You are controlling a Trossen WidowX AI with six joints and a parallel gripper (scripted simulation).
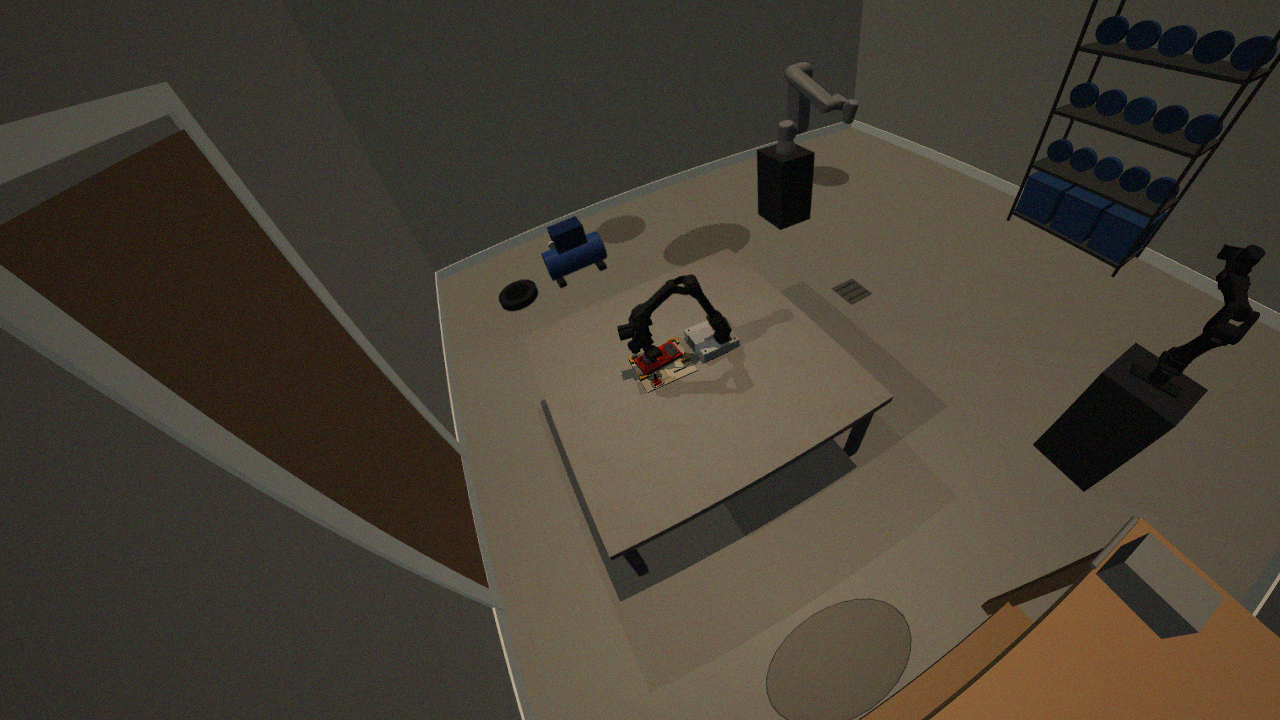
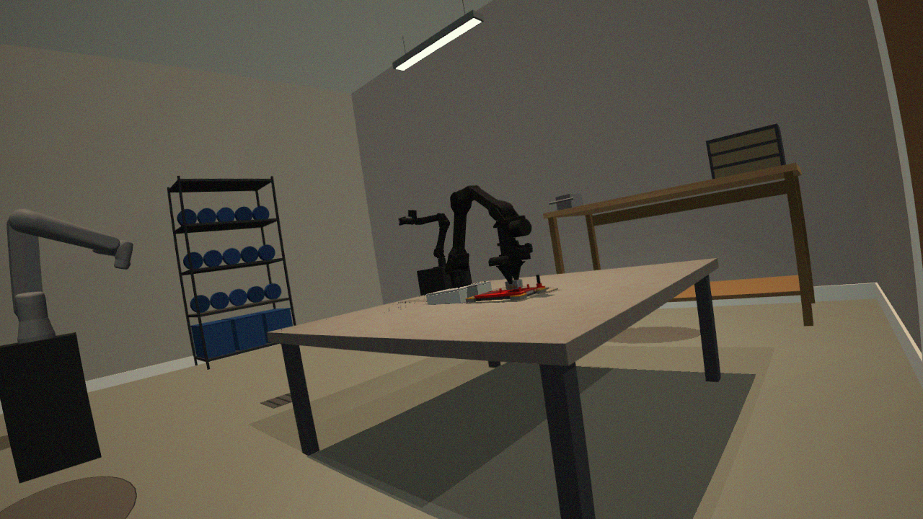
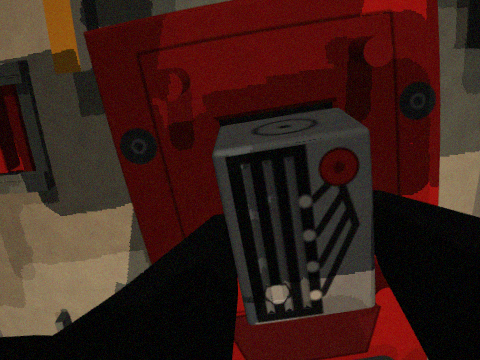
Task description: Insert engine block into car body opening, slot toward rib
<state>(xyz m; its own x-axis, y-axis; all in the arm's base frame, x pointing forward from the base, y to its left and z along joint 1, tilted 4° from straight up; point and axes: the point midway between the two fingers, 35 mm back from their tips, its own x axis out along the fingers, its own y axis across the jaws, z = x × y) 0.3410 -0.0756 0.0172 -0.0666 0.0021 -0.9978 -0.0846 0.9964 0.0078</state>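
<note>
The grey engine block is 10 mm below my gripper tip.
</note>
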